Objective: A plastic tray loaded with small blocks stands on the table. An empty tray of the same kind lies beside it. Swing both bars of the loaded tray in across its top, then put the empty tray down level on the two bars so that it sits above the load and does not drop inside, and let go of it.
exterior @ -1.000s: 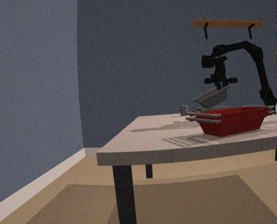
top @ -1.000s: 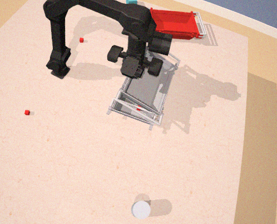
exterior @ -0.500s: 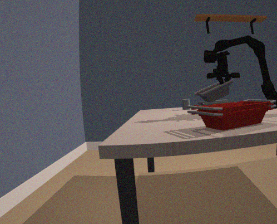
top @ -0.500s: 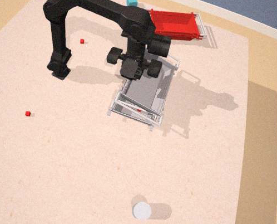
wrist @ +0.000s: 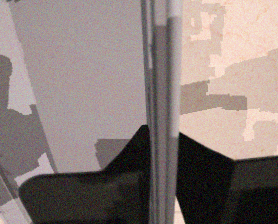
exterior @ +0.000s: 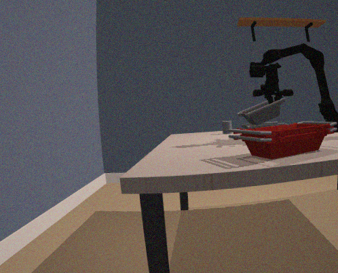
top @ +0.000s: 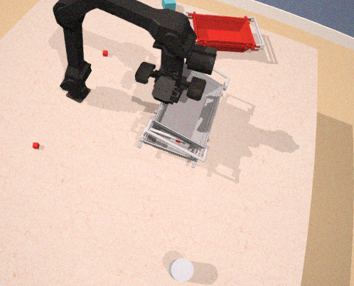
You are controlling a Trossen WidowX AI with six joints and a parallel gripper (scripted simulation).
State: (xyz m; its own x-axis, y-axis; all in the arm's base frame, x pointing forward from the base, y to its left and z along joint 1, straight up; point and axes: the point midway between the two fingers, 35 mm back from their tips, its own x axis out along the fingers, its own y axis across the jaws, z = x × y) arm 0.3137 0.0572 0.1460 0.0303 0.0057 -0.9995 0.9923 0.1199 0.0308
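Right now my gripper tip is 7 cm short of the grey tray, 1 cm to the right of it and 1 cm below it. The rest, counted from my gripper tip: teal cube: 26 cm behind, 54 cm to the left, 9 cm below.
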